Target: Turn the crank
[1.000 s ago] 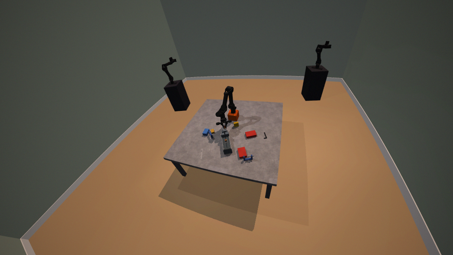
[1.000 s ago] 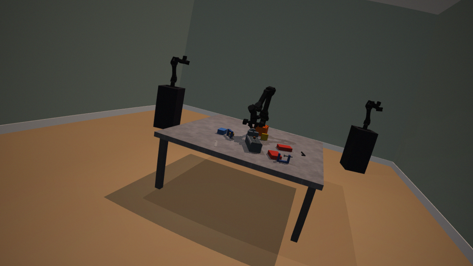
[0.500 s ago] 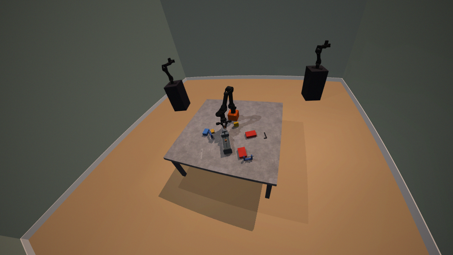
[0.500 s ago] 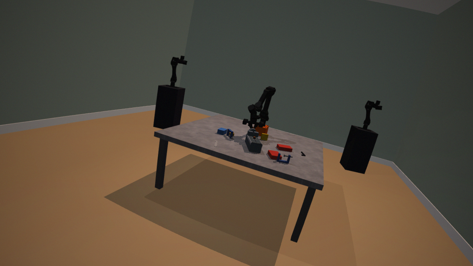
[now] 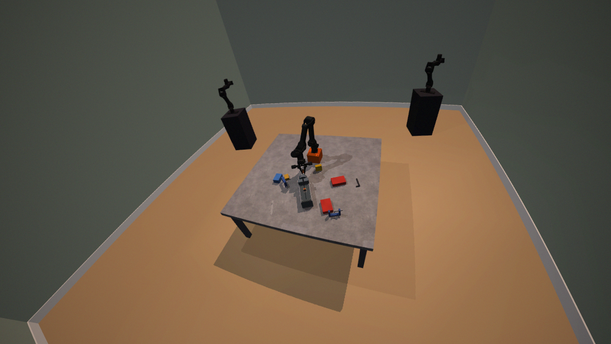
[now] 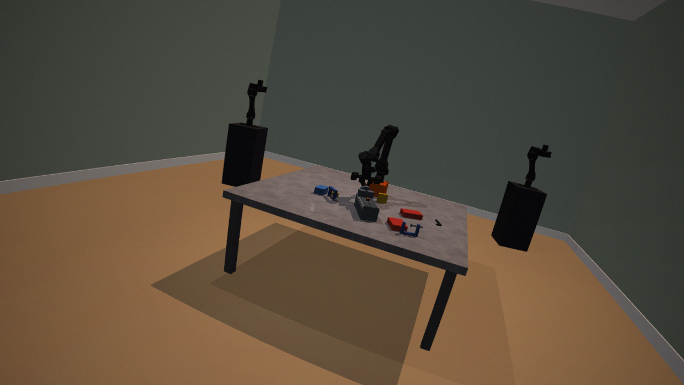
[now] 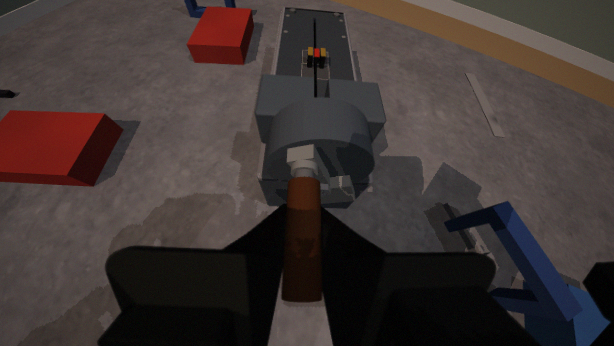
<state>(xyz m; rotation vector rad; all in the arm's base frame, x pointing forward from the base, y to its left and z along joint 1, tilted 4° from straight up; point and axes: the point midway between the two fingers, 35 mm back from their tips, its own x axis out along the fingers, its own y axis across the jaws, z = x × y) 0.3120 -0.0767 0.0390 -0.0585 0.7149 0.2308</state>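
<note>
My gripper tip is 2 cm below the brown crank handle and 2 cm past it. From my gripper tip the other things lie so: yellow cube 16 cm behind, 11 cm to the left, 6 cm below; then red pointer 16 cm ahead, 3 cm to the left, 1 cm below; then blue block 27 cm to the right, 7 cm below, 4 cm behind.
</note>
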